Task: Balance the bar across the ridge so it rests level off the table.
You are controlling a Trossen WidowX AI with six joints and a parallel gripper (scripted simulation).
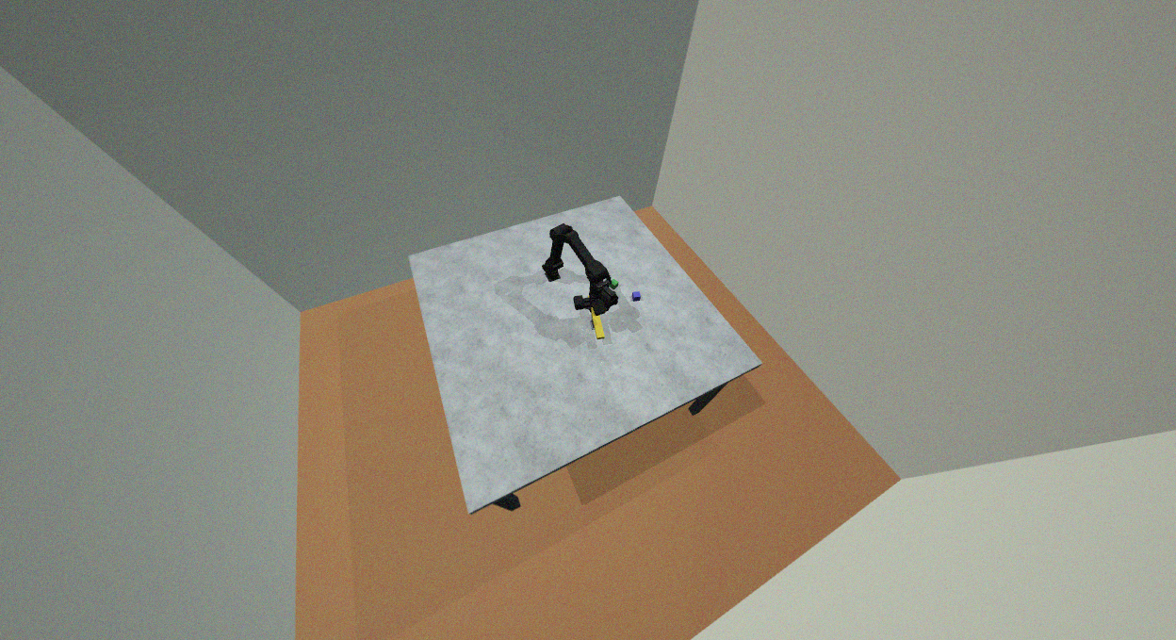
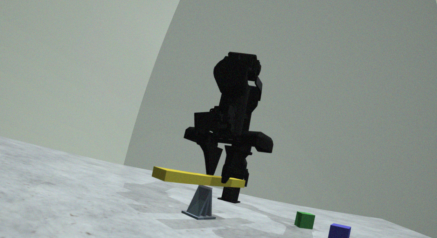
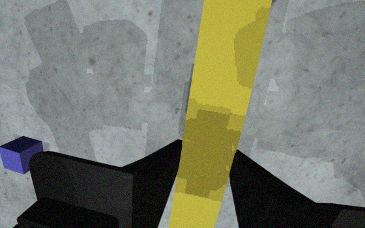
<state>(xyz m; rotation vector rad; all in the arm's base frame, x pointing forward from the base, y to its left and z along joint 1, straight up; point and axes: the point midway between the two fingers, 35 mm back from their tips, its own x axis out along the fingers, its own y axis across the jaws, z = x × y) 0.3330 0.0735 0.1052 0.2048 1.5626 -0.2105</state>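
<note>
Right now the yellow bar is 3 cm ahead of my gripper tip and 1 cm to the right of it. Round my gripper tip: green cube 18 cm to the left, 14 cm behind, 5 cm below; blue cube 25 cm to the left, 5 cm below, 3 cm behind.
</note>
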